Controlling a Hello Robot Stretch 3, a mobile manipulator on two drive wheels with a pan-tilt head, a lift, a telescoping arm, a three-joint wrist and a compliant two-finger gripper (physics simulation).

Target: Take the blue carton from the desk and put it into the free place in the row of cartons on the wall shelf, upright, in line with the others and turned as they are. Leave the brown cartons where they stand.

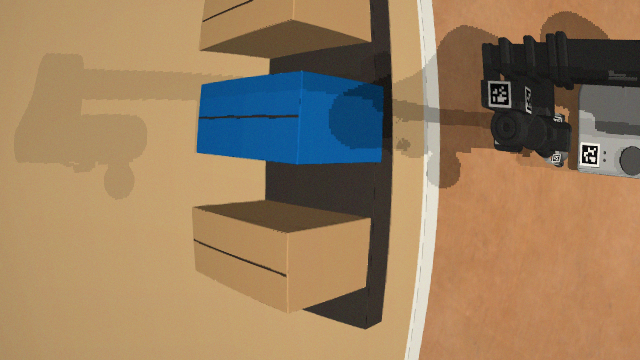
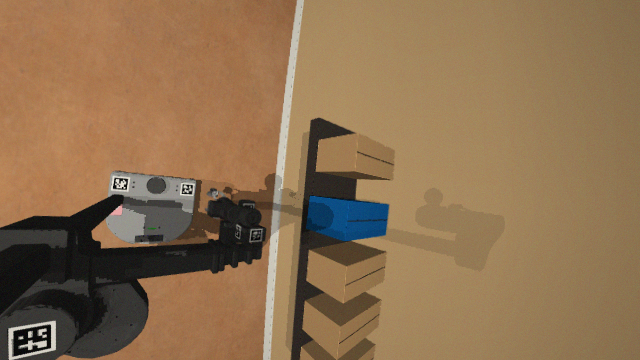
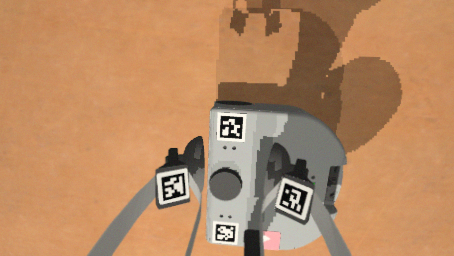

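Seen in the pictures: gripper, fingertip midpoint: (image 3: 236, 157); robot's base, link origin: (image 1: 630, 159) (image 2: 156, 184) (image 3: 231, 159).
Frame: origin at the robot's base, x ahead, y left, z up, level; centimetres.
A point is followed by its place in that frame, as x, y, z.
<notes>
The blue carton (image 1: 250, 137) {0.8, -54.1, 89.1} (image 2: 367, 227) {-4.5, -55.7, 89.1} stands upright on the dark wall shelf (image 1: 325, 182) {8.2, -56.0, 71.1} (image 2: 334, 186) {8.4, -57.0, 71.1}, between brown cartons and apart from both neighbours. Its seam runs the same way as theirs. Its front face appears slightly forward of theirs, overlapping the shelf's front strip; the gap toward the end carton looks somewhat wider. My gripper (image 1: 557, 139) {-2.1, -17.4, 46.4} (image 2: 215, 192) {-2.1, -17.4, 46.4} (image 3: 236, 157) {-2.1, -17.4, 46.4} is away from the shelf, out over the floor side. Its fingers stand part-way apart with no object between them. The desk does not show.
Brown cartons (image 1: 325, 265) {18.7, -46.0, 81.5} (image 2: 336, 156) {17.9, -46.0, 81.0} stand along the shelf: one beyond the wider gap, several on the other side. The beige wall (image 1: 100, 250) {19.1, -71.4, 109.1} (image 2: 500, 100) {38.1, -71.0, 123.1} is behind them. My grey base (image 1: 595, 127) {-7.3, -11.5, 16.0} (image 2: 170, 195) {-3.6, -6.1, 16.0} (image 3: 225, 155) {0.8, -6.7, 16.0} stands on the orange floor (image 1: 525, 275) {39.5, -32.7, 0.0} below the gripper.
</notes>
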